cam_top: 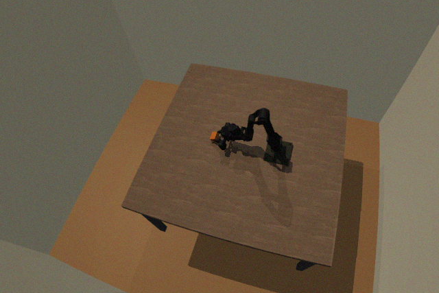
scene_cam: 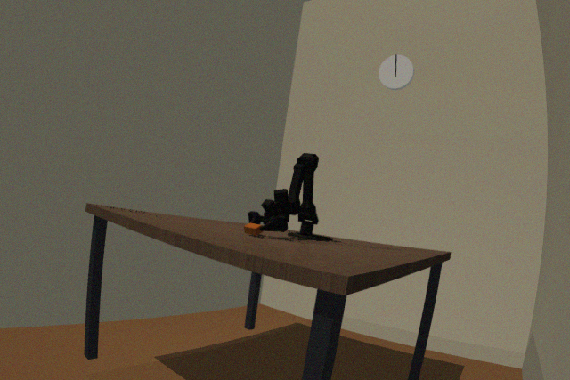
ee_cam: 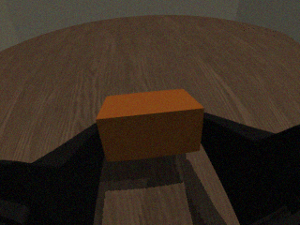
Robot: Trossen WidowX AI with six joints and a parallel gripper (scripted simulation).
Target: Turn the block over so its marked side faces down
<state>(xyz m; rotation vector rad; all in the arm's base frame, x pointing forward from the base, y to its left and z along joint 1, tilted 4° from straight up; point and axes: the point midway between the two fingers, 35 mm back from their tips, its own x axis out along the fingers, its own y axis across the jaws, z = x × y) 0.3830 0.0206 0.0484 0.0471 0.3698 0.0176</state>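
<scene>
Right now my gripper tip is 10 mm above the orange block.
</scene>
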